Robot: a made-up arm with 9 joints. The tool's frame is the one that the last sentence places.
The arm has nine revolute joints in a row. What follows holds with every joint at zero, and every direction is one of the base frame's.
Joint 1 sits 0.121 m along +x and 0.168 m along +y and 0.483 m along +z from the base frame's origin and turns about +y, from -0.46 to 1.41 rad.
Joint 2 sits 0.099 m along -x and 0.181 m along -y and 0.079 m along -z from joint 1 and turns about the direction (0.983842, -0.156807, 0.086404), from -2.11 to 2.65 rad.
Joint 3 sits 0.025 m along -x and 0.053 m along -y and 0.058 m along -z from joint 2 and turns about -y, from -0.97 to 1.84 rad.
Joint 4 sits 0.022 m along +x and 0.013 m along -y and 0.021 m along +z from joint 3 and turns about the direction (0.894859, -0.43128, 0.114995), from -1.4 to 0.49 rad.
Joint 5 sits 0.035 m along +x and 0.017 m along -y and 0.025 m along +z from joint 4 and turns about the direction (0.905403, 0.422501, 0.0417), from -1.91 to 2.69 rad.
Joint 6 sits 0.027 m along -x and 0.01 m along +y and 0.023 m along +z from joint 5 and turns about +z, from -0.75 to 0.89 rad.
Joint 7 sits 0.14 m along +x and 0.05 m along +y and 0.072 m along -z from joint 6 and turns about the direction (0.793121, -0.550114, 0.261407), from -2.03 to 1.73 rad.
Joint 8 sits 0.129 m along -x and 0.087 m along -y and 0.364 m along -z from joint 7 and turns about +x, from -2.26 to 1.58 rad.
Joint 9 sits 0.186 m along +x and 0.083 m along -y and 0.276 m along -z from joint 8 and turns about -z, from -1.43 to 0.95 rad.
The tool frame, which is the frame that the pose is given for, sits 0.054 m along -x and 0.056 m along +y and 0.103 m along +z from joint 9; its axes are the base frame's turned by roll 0, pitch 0 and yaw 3.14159 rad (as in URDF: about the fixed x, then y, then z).
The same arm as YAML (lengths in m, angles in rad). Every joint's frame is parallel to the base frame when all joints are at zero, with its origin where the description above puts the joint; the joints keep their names.
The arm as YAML. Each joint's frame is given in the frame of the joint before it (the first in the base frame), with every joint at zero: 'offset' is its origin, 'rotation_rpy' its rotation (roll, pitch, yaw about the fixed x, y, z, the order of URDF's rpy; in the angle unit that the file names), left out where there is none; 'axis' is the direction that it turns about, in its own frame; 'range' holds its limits. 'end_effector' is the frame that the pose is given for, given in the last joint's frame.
length_unit: m
angle_unit: rad
chain:
  - id: joint 1
    offset: [0.121, 0.168, 0.483]
    axis: "+y"
    range: [-0.46, 1.41]
  - id: joint 2
    offset: [-0.099, -0.181, -0.079]
    axis: [0.983842, -0.156807, 0.086404]
    range: [-2.11, 2.65]
  - id: joint 3
    offset: [-0.025, -0.053, -0.058]
    axis: "-y"
    range: [-0.97, 1.84]
  - id: joint 4
    offset: [0.022, -0.013, 0.021]
    axis: [0.894859, -0.43128, 0.114995]
    range: [-1.4, 0.49]
  - id: joint 5
    offset: [0.035, -0.017, 0.025]
    axis: [0.905403, 0.422501, 0.0417]
    range: [-1.91, 2.69]
  - id: joint 6
    offset: [-0.027, 0.01, 0.023]
    axis: "+z"
    range: [-0.75, 0.89]
  - id: joint 7
    offset: [0.14, 0.05, -0.072]
    axis: [0.793121, -0.550114, 0.261407]
    range: [-2.03, 1.73]
  - id: joint 8
    offset: [-0.129, -0.087, -0.364]
    axis: "+x"
    range: [-2.26, 1.58]
  - id: joint 9
    offset: [0.186, -0.083, -0.276]
    axis: "-z"
    range: [-1.43, 0.95]
end_effector:
  offset: [-0.054, 0.056, 0.103]
  rotation_rpy: [0.0, 0.0, 3.1416]

